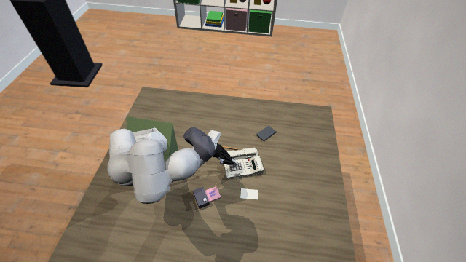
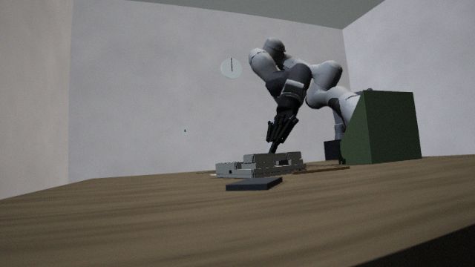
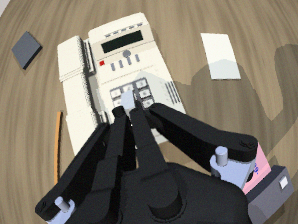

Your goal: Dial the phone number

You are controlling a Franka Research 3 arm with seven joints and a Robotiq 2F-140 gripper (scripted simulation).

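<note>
The handset lies 4 cm ahead of my hand, 8 cm to the left of it and 2 cm below it. Also, from my hand: pencil 7 cm behind, 16 cm to the left, 6 cm below; then black box 16 cm behind, 21 cm to the right, 5 cm below; then white note 10 cm ahead, 16 cm to the right, 7 cm below.
</note>
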